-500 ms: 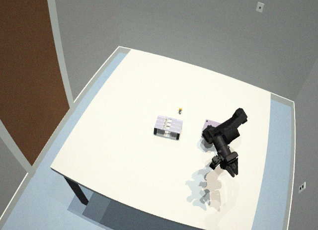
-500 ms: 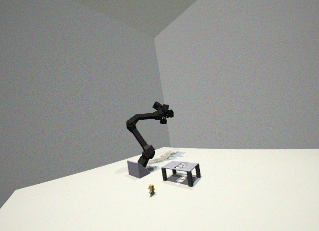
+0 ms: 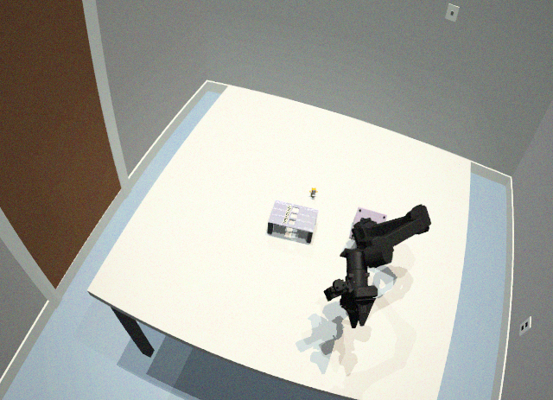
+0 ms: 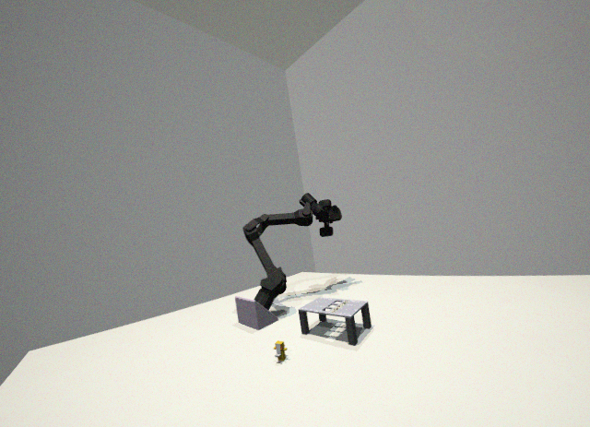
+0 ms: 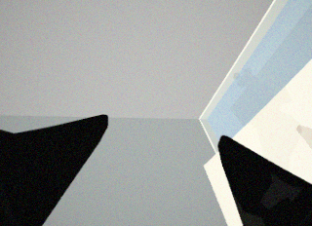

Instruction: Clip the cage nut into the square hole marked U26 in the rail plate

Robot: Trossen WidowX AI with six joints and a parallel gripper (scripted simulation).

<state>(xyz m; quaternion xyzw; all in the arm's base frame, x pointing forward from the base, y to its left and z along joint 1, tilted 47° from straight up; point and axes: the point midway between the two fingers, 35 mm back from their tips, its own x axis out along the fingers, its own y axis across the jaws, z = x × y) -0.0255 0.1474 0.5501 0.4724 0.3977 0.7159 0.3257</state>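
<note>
Now: gripper tip 280 mm short of the yellow cage nut, 640 mm to the left of it and 280 mm above it.
</note>
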